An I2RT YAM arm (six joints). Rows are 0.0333 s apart.
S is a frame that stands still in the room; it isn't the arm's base.
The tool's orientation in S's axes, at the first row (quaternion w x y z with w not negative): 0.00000 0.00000 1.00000 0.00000
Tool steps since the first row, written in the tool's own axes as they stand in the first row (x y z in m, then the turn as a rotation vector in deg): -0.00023 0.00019 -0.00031 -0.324 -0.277 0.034; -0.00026 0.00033 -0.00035 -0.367 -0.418 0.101; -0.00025 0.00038 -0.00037 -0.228 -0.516 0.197; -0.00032 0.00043 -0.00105 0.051 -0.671 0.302; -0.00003 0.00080 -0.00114 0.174 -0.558 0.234; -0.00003 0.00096 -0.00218 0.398 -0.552 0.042; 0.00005 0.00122 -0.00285 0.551 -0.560 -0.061; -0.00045 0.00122 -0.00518 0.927 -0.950 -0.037; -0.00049 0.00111 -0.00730 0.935 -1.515 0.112; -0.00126 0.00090 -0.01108 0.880 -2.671 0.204; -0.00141 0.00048 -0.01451 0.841 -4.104 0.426
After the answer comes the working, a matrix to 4 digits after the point.
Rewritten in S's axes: 0.00023 0.00019 0.00031 0.324 -0.277 -0.034; 0.00026 0.00033 0.00035 0.367 -0.418 -0.101; 0.00025 0.00038 0.00037 0.228 -0.516 -0.197; 0.00032 0.00043 0.00105 -0.051 -0.671 -0.302; 0.00003 0.00080 0.00114 -0.174 -0.558 -0.234; 0.00003 0.00096 0.00218 -0.398 -0.552 -0.042; -0.00005 0.00122 0.00285 -0.551 -0.560 0.061; 0.00045 0.00122 0.00518 -0.927 -0.950 0.037; 0.00049 0.00111 0.00730 -0.935 -1.515 -0.112; 0.00126 0.00090 0.01108 -0.880 -2.671 -0.204; 0.00141 0.00048 0.01451 -0.841 -4.104 -0.426
The tool's axes in the first row as the columns of a matrix, in S's axes (rounded; the answer above uses it unrounded):
-1.0000 0.0000 0.0000
0.0000 1.0000 0.0000
0.0000 0.0000 -1.0000

